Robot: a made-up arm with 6 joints.
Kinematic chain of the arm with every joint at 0, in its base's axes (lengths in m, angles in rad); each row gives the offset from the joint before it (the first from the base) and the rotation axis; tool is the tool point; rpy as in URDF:
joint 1: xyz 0 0 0.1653 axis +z
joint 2: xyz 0 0 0 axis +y
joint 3: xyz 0.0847 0 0.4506 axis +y
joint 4: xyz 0.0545 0 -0.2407 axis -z
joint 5: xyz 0 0 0 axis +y
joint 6: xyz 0.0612 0 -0.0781 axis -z
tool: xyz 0 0 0 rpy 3.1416 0 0
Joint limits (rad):
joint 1: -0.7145..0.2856
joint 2: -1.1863..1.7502
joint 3: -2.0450..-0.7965
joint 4: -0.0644..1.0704
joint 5: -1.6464..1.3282
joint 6: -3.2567..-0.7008
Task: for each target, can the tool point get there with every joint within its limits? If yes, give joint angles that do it. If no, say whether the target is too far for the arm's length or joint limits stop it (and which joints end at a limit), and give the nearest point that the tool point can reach.
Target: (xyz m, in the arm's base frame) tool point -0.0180 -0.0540 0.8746
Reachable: yes | joints -0.6380 -0.4083 -1.8123 0.5819 -0.7792 -2.9909
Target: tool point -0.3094 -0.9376 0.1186
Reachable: no: too far | nearest point 0.3056 -0.3803 0.1064 | short by 0.830 m
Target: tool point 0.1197 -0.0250 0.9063
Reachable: yes | joints -0.0328 -0.2964 -1.9251 0.2971 -0.1484 -2.7973
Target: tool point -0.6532 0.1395 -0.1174
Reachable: no: joint limits stop it (at a limit: joint 2, joint 3, joint 5) | nearest point -0.5171 0.1104 0.5745 | short by 0.706 m
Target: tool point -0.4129 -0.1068 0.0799
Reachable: no: joint limits stop it (at a limit: joint 2, joint 3, joint 4, joint 5) | nearest point -0.4792 -0.1239 0.5779 | short by 0.503 m
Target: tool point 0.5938 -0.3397 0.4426
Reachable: yes | joints -0.4320 0.7314 -1.9479 0.8342 -0.2873 -1.1372
